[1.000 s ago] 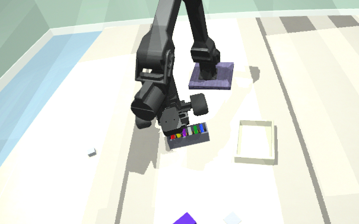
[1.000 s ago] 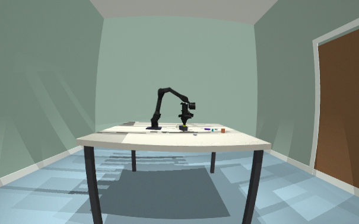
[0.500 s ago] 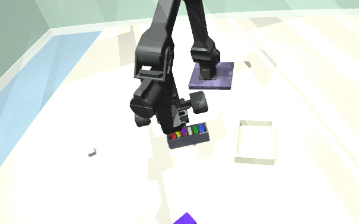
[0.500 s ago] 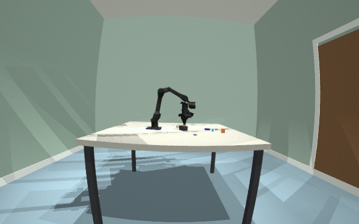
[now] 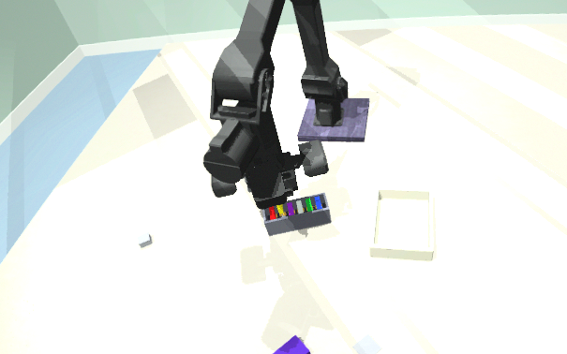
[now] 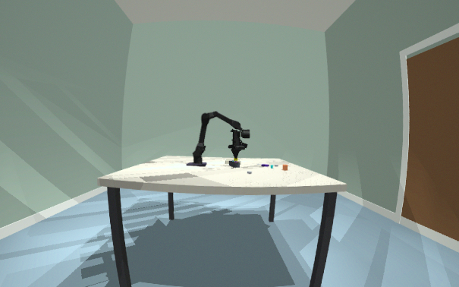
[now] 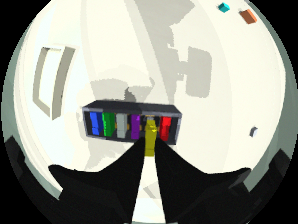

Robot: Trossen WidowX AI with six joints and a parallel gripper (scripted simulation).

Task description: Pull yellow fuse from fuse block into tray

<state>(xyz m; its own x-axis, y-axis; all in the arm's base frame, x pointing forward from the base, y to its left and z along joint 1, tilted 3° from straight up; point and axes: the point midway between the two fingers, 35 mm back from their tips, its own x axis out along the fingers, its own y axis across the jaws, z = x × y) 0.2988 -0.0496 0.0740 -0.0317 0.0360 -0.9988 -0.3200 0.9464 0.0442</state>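
My gripper tip is now 21 cm to the right of the tray and 6 cm above it. From my gripper tip the other things lie so: yellow fuse 1 cm below.
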